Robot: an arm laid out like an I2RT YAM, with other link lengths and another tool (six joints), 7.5 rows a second.
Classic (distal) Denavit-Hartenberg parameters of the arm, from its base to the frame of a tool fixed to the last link. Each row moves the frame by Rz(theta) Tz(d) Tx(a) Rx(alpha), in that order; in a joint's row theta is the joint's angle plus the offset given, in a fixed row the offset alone. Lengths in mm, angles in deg.
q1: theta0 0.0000  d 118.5  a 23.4  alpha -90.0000
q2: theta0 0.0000  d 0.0  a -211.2  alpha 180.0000
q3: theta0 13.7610  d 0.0  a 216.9  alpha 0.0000
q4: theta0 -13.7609  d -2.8  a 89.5  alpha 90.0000
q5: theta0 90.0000  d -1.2  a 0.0  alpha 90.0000
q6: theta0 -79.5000  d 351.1  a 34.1  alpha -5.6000
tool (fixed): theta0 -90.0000  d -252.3  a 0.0  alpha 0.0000
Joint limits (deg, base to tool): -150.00..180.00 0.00..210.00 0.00..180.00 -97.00..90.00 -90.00..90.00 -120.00..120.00
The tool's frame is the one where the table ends.
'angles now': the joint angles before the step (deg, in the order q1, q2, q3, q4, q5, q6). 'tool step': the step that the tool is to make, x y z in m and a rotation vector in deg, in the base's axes. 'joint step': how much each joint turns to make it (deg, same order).
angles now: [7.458 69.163 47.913 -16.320 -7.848 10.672]
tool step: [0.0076 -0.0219 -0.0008 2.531 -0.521 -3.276]
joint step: [-4.307 1.002 -0.533 2.502 -2.312 1.367]
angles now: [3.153 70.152 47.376 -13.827 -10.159 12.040]
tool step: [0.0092 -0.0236 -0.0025 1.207 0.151 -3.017]
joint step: [-4.477 2.349 0.874 1.362 -1.893 0.100]
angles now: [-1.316 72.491 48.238 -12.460 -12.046 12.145]
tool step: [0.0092 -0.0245 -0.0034 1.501 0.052 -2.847]
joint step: [-4.470 2.944 1.095 1.757 -2.194 0.233]
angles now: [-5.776 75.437 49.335 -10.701 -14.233 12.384]
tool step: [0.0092 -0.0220 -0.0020 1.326 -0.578 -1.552]
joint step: [-4.058 3.364 1.549 2.101 -2.842 -0.394]
